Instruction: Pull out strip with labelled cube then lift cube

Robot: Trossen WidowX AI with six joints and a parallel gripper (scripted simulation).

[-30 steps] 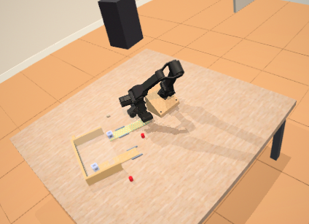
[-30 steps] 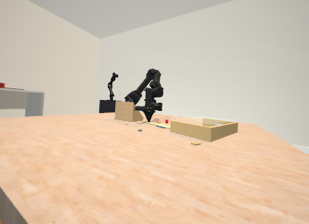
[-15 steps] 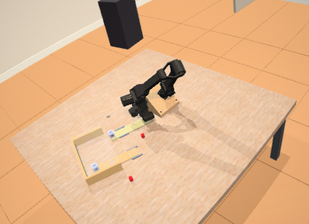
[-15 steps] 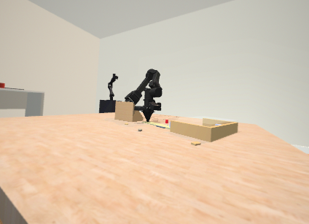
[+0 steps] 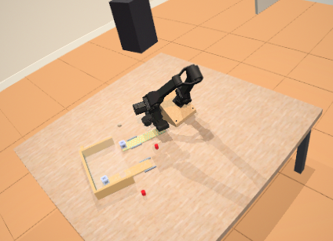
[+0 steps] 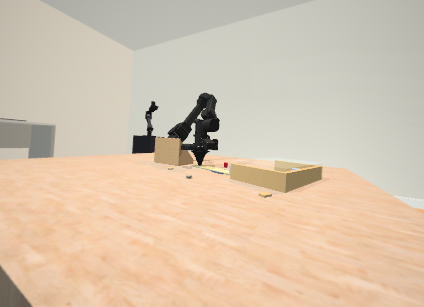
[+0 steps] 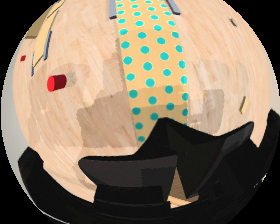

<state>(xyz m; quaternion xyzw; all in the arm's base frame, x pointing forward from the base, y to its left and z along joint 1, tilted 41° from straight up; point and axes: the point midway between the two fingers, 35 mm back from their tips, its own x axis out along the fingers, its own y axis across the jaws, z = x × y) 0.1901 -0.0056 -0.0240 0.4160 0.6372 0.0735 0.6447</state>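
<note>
The dotted strip is 90 mm ahead of my gripper tip and 40 mm to the right of it.
</note>
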